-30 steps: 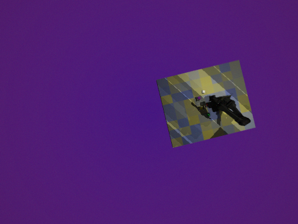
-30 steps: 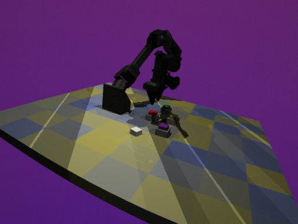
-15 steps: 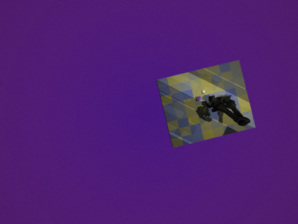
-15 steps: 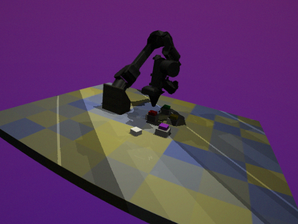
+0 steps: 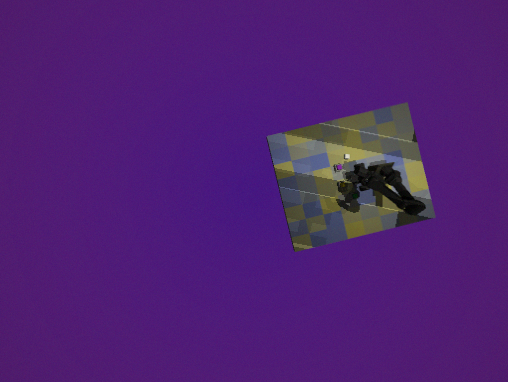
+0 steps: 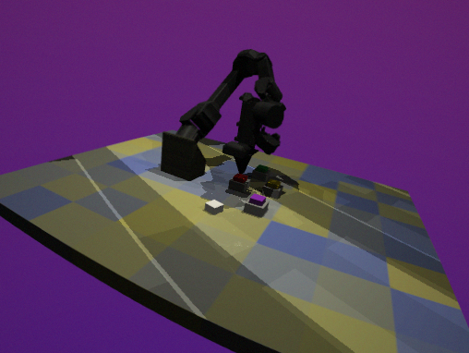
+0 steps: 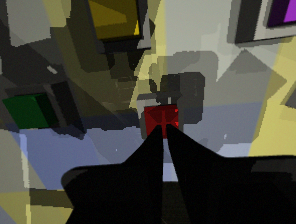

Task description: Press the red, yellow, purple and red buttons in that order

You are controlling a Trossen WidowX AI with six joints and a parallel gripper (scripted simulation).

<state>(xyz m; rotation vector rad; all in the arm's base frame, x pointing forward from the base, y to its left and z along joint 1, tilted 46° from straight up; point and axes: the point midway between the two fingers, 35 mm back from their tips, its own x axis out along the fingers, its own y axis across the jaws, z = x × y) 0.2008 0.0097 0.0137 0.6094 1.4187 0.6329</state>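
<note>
The yellow button is 9 cm ahead of my gripper tip, 3 cm to the left of it and 2 cm below it. Also, from my gripper tip: green button 13 cm to the left, 2 cm below, 2 cm ahead; red button 2 cm below; purple button 10 cm to the right, 9 cm ahead, 2 cm below.
</note>
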